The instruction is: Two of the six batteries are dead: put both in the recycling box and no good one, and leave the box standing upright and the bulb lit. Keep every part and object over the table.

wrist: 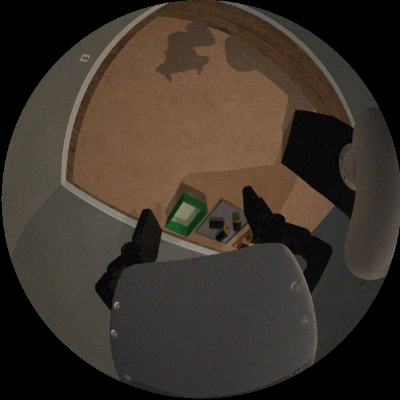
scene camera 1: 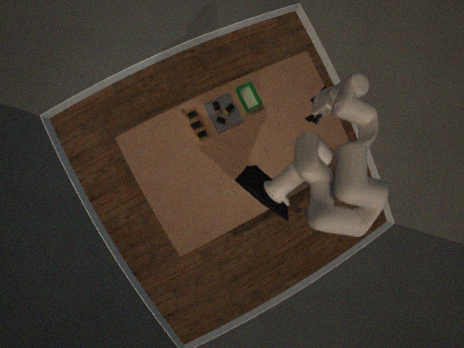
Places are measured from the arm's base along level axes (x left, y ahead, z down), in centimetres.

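Pixels of known places: gripper, fingertip midpoint: (scene camera 1: 310, 110); arm's base, origin of the base link: (scene camera 1: 272, 192).
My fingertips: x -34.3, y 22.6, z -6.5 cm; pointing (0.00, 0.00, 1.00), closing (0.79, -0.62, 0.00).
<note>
For each thing: its top centre in the pictures, then the offset to it from my fingertips. Level surfaces: height alone.
- recycling box, middle of its top: (scene camera 1: 249, 95) dx +8.3, dy +26.5, dz +29.3 cm
- grey tray, middle of its top: (scene camera 1: 223, 112) dx +26.4, dy +26.8, dz +34.1 cm
- tan mat, its level: dz +35.3 cm
The recycling box (scene camera 1: 241, 100) (wrist: 177, 228), green with a pale patch inside, stands upright beside a grey tray (scene camera 1: 232, 121) (wrist: 225, 206). Three dark batteries lie apart on the tray: one (scene camera 1: 216, 105), another (scene camera 1: 229, 109) and a third (scene camera 1: 221, 120). Three more dark batteries (scene camera 1: 192, 115) (scene camera 1: 196, 124) (scene camera 1: 202, 134) sit in a row in the holder left of the tray. In the wrist view the holder is partly hidden by a finger. The bulb and its state cannot be made out. My gripper (scene camera 1: 309, 110) (wrist: 198, 210) is open and empty, well right of the box in the scene view.
A black base plate (scene camera 1: 255, 182) (wrist: 315, 145) carries the arm near the mat's front edge. The tan mat (scene camera 1: 170, 185) (wrist: 175, 125) lies on the wooden table (scene camera 1: 100, 185), which has a pale raised edge. The batteries and box are near the mat's far edge.
</note>
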